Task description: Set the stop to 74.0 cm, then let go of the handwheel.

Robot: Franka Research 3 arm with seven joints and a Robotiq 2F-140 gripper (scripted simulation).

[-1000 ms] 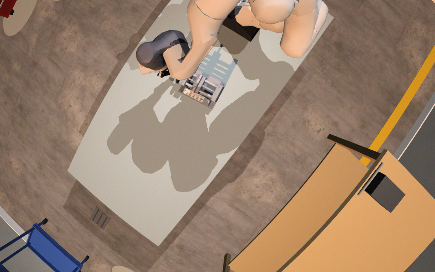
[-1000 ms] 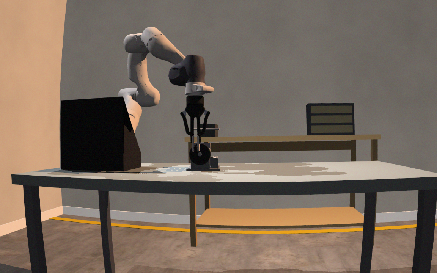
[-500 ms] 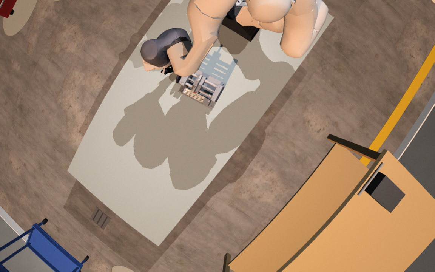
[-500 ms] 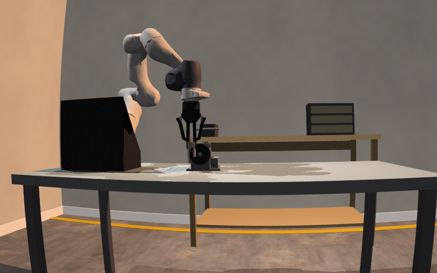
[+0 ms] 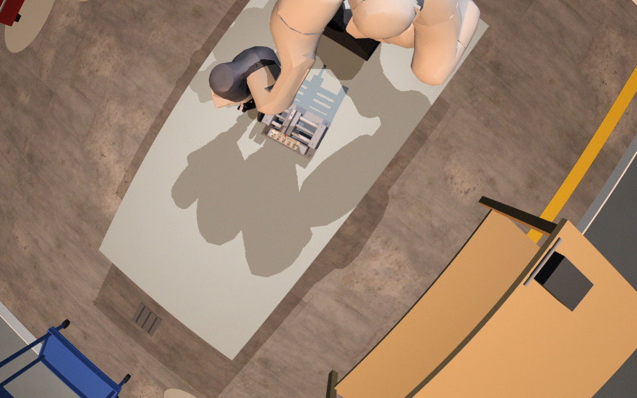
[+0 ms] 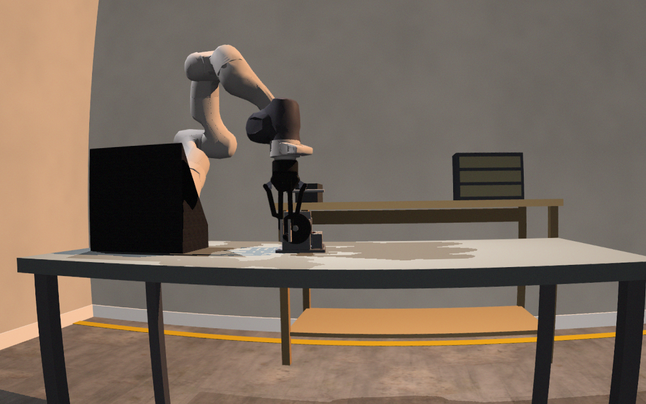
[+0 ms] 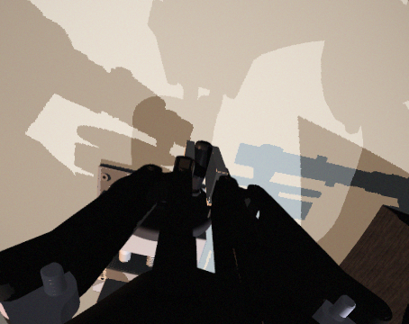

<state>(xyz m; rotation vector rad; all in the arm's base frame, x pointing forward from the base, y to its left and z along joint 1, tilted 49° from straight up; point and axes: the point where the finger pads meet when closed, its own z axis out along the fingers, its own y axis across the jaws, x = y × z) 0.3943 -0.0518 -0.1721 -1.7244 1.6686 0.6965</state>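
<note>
The black handwheel is 10 mm ahead of my hand, 20 mm to the left of it and 10 mm below it.
</note>
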